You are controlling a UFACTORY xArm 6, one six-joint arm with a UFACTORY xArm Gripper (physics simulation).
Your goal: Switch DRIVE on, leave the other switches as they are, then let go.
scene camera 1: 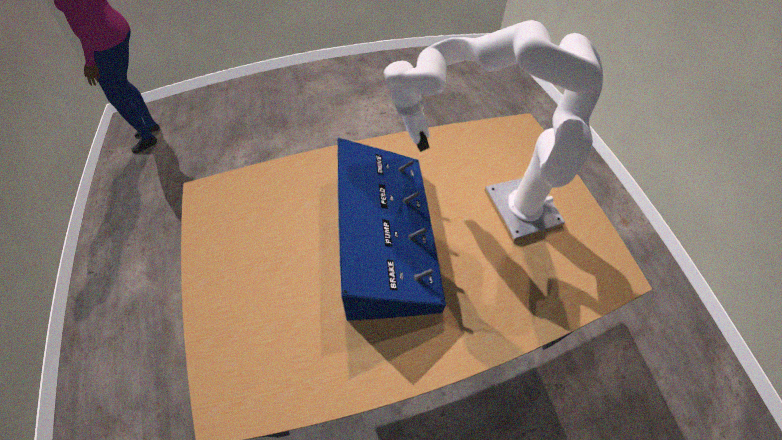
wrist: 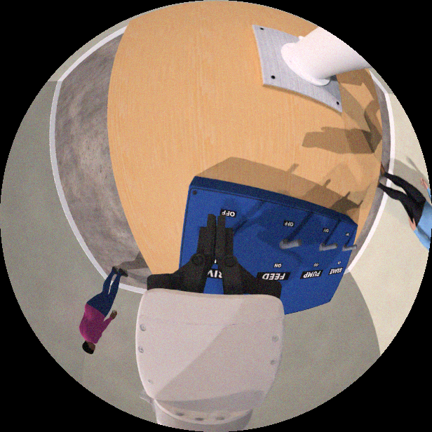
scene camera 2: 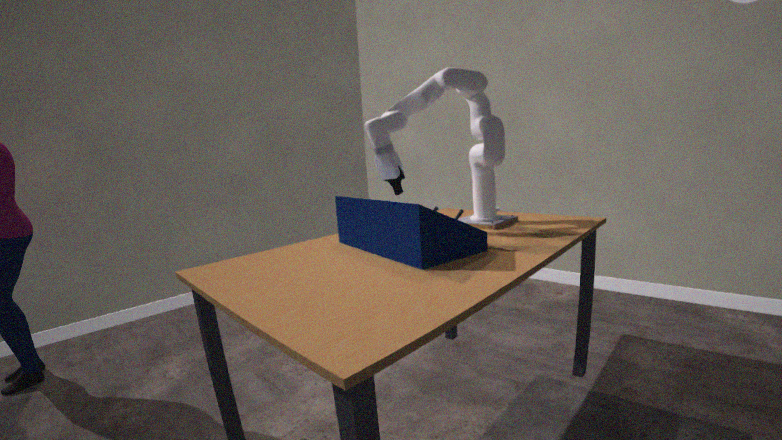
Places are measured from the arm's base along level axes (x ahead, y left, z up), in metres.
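Where they show: gripper, fingertip midpoint: [scene camera 1: 424,148] [scene camera 2: 399,193]; arm's base at its link origin: [scene camera 1: 525,205] [scene camera 2: 485,218].
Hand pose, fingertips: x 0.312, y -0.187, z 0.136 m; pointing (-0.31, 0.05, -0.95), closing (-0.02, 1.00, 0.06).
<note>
Things, the pixels of their centre, and the offset from my fingertips. Level surfaces: height alone.
- blue sloped switch box at the middle of its body: [scene camera 1: 382,226] [scene camera 2: 402,229] 0.179 m left, 0.171 m ahead, 0.095 m down
- FEED lever at the middle of its body: [scene camera 1: 412,196] 0.134 m left, 0.074 m ahead, 0.046 m down
- PUMP lever at the middle of its body: [scene camera 1: 418,232] 0.252 m left, 0.094 m ahead, 0.046 m down
- BRAKE lever at the middle of its body: [scene camera 1: 425,273] 0.371 m left, 0.114 m ahead, 0.046 m down
- wooden table at its surface level: 0.157 m down
The blue sloped switch box [scene camera 1: 360,218] [scene camera 2: 377,229] [wrist: 305,295] stands on the table. Its DRIVE lever [scene camera 1: 405,167] leans to the OFF side, like the FEED lever [scene camera 1: 411,198] [wrist: 290,244], the PUMP lever [scene camera 1: 418,235] [wrist: 328,247] and the BRAKE lever [scene camera 1: 422,275] [wrist: 350,247]. In the wrist view the fingers hide the DRIVE lever; its shadow shows beside them. My gripper [scene camera 1: 423,146] [scene camera 2: 398,192] [wrist: 216,222] is shut and empty. It hangs above the DRIVE end of the box, apart from the levers.
The wooden table [scene camera 1: 251,273] [scene camera 2: 306,295] [wrist: 165,100] carries the arm's grey base plate [scene camera 1: 503,202] [wrist: 270,60] on the OFF side of the box. A person in a magenta top [scene camera 1: 103,27] [scene camera 2: 10,202] [wrist: 97,310] stands beyond the table. A person in blue [wrist: 422,215] shows at the wrist view's right edge.
</note>
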